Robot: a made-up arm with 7 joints. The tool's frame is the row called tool.
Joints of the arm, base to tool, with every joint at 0 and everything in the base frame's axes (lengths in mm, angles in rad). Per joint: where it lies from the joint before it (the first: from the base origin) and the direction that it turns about. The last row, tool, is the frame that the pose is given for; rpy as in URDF.
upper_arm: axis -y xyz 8.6 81 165.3
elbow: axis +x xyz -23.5 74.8 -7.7
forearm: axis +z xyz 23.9 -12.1 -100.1
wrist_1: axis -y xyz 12.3 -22.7 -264
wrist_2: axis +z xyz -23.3 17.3 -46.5
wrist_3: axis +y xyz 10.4 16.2 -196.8
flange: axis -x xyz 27.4 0.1 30
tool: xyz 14.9 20.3 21 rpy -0.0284 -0.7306 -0.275
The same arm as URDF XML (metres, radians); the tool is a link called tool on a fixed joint. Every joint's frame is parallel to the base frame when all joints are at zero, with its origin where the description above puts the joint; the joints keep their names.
<robot name="arm">
<joint name="upper_arm" type="continuous"><parent link="base"/><child link="link1"/><origin xyz="0.0086 0.0810 0.1653"/><axis xyz="0 -1 0"/></joint>
<joint name="elbow" type="continuous"><parent link="link1"/><child link="link2"/><origin xyz="-0.0235 0.0748 -0.0077"/><axis xyz="1 0 0"/></joint>
<joint name="forearm" type="continuous"><parent link="link2"/><child link="link3"/><origin xyz="0.0239 -0.0121 -0.1001"/><axis xyz="0 0 1"/></joint>
<joint name="wrist_1" type="continuous"><parent link="link3"/><child link="link4"/><origin xyz="0.0123 -0.0227 -0.2640"/><axis xyz="0 -1 0"/></joint>
<joint name="wrist_2" type="continuous"><parent link="link4"/><child link="link5"/><origin xyz="-0.0233 0.0173 -0.0465"/><axis xyz="0 0 1"/></joint>
<joint name="wrist_3" type="continuous"><parent link="link5"/><child link="link6"/><origin xyz="0.0104 0.0162 -0.1968"/><axis xyz="0 1 0"/></joint>
<joint name="flange" type="continuous"><parent link="link6"/><child link="link7"/><origin xyz="0.0274 0.0001 0.0300"/><axis xyz="-1 0 0"/></joint>
<joint name="tool_joint" type="fixed"><parent link="link7"/><child link="tool"/><origin xyz="0.0149 0.0203 0.0210" rpy="-0.0284 -0.7306 -0.2750"/></joint>
<link name="base"/>
<link name="link1"/>
<link name="link2"/>
<link name="link3"/>
<link name="link4"/>
<link name="link5"/>
<link name="link6"/>
<link name="link7"/>
<link name="tool"/>
</robot>

